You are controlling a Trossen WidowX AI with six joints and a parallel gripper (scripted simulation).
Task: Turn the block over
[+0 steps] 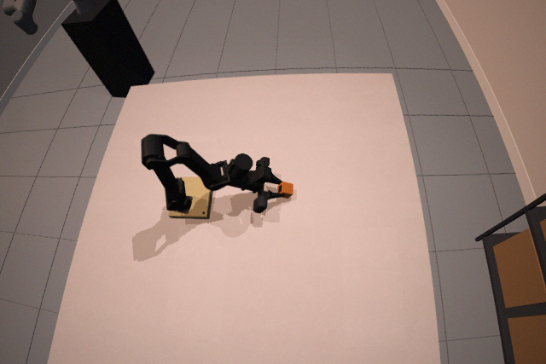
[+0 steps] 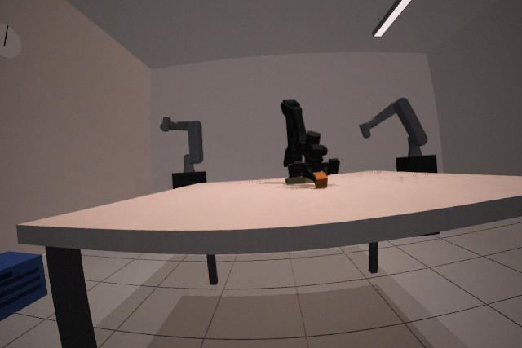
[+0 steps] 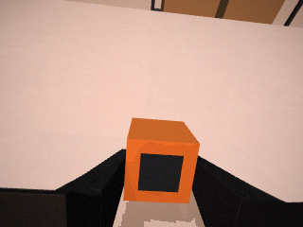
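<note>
The orange block is 1 cm behind my gripper tip.
</note>
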